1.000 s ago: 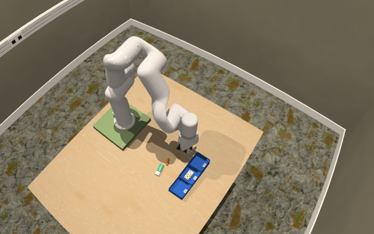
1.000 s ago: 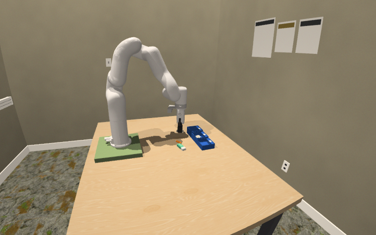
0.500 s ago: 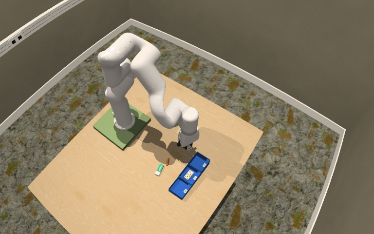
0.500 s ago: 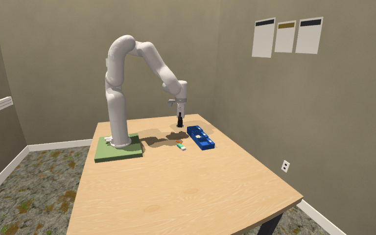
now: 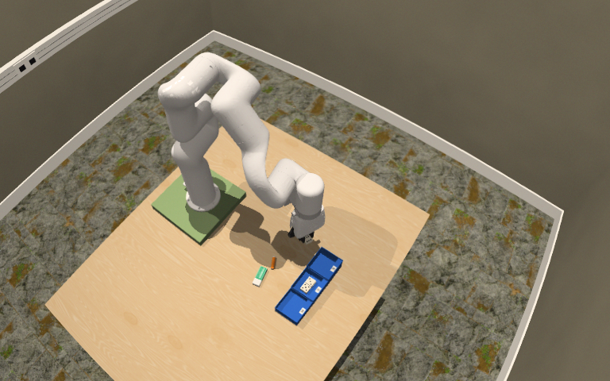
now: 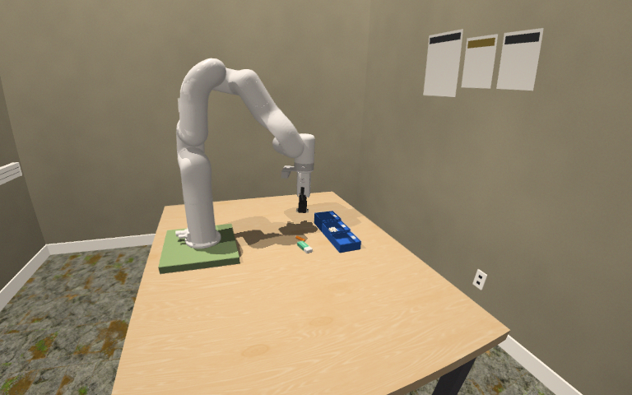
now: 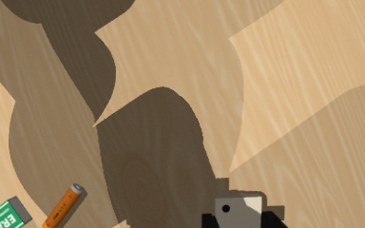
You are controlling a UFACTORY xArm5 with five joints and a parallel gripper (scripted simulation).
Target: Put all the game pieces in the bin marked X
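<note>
The bin is 110 mm to the right of my hand, 100 mm ahead of it and 60 mm below it. Also, from my hand: orange battery: 110 mm to the right, 80 mm below, 40 mm behind; then green-and-white item: 190 mm to the right, 80 mm below, 50 mm behind.
</note>
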